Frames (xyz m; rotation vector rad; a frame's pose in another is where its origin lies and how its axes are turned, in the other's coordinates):
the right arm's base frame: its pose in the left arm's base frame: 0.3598 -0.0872 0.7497 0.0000 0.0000 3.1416
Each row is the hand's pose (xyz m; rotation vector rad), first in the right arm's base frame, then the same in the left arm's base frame.
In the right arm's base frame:
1: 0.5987 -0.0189 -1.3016 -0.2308 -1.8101 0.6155
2: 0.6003 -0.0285 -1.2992 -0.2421 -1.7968 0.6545
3: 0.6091 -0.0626 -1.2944 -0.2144 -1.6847 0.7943
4: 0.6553 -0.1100 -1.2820 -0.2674 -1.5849 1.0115
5: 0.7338 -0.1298 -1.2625 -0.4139 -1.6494 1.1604
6: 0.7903 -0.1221 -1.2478 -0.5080 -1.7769 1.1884
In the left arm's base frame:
1: -0.2389 -0.0683 -0.5519 -2.0874 0.2661 -1.5452
2: -0.2405 -0.0587 -0.5495 -2.0540 0.2767 -1.5303
3: -0.2493 -0.0246 -0.5447 -1.8838 0.2397 -1.5394
4: -0.2955 0.0228 -0.5323 -1.6908 0.2853 -1.4502
5: -0.3740 0.0426 -0.5128 -1.6728 0.4198 -1.2557
6: -0.4305 0.0349 -0.4981 -1.7558 0.5020 -1.1088

